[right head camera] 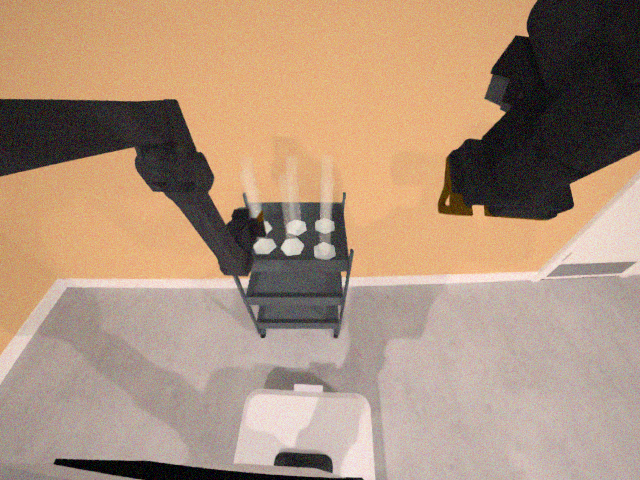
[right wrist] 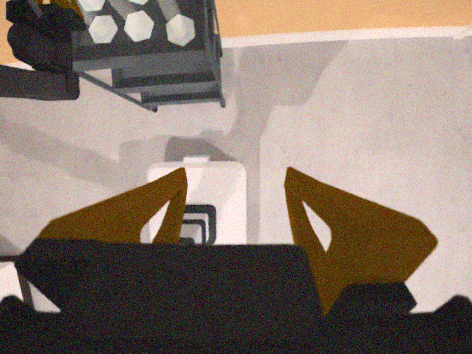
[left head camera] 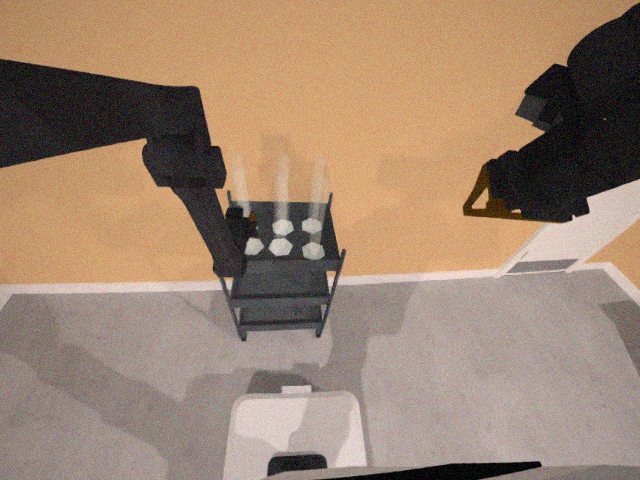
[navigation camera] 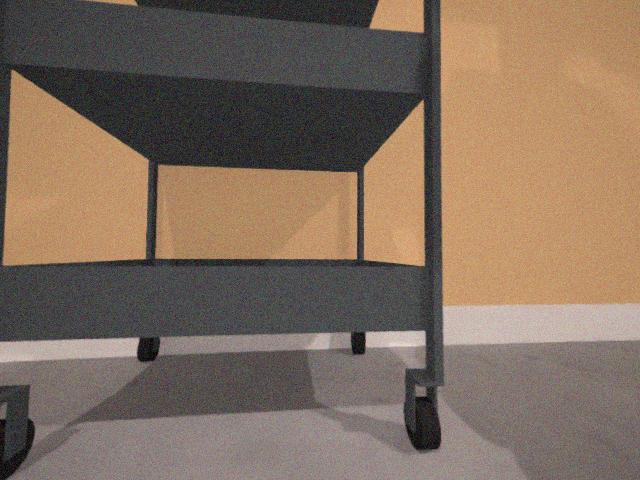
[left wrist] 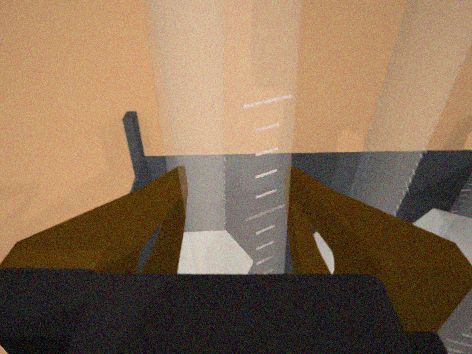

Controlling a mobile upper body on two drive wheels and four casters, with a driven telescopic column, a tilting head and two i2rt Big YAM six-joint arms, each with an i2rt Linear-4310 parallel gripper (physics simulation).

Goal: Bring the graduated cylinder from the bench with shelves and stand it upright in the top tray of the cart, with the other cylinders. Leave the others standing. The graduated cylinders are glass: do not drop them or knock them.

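Frame: origin at the left arm's base, x ahead, y left, z up, level; centimetres.
Seen in the pictures: left gripper, between the fingertips: [right head camera: 256, 211] [left head camera: 245, 210] [left wrist: 236, 178]; right gripper, between the fingertips: [right head camera: 462, 209] [right wrist: 235, 176] [left head camera: 482, 212].
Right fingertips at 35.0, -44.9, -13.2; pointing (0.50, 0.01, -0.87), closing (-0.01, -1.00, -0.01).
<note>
Offsets run from my right fingertips to a thing's top centre, as dx, dy, dz. "*": to the spot under its first point.
My left gripper [left head camera: 250, 217] [right head camera: 260, 217] [left wrist: 236, 178] is shut on a clear graduated cylinder @(+42.3, +43.1, -22.3) [left head camera: 240, 180] [right head camera: 251, 183] [left wrist: 225, 125], upright, over the left part of the top tray @(* +29.8, +27.0, -51.3) [left head camera: 289, 263] [right head camera: 302, 265] of the dark grey cart [navigation camera: 206, 299]. A white hexagonal base @(* +53.1, +44.8, -55.7) [left wrist: 215, 252] shows between the fingers; I cannot tell whether it is the held cylinder's, nor whether that cylinder touches the tray. Several other cylinders, such as one at the middle [left head camera: 282, 191] and one at the right [left head camera: 318, 186] [right head camera: 326, 186], stand on white hexagonal bases close by. My right gripper [left head camera: 466, 209] [right wrist: 235, 176] is open and empty, well right of the cart.
The cart's corner post @(* +60.6, +53.4, -45.8) [left wrist: 131, 130] rises at the left in the left wrist view. An orange wall [left head camera: 387, 77] is behind the cart. A white door [left head camera: 573, 227] [right head camera: 610, 237] is at the right. The robot's white base [left head camera: 258, 413] [right head camera: 268, 413] is in front of the cart.
</note>
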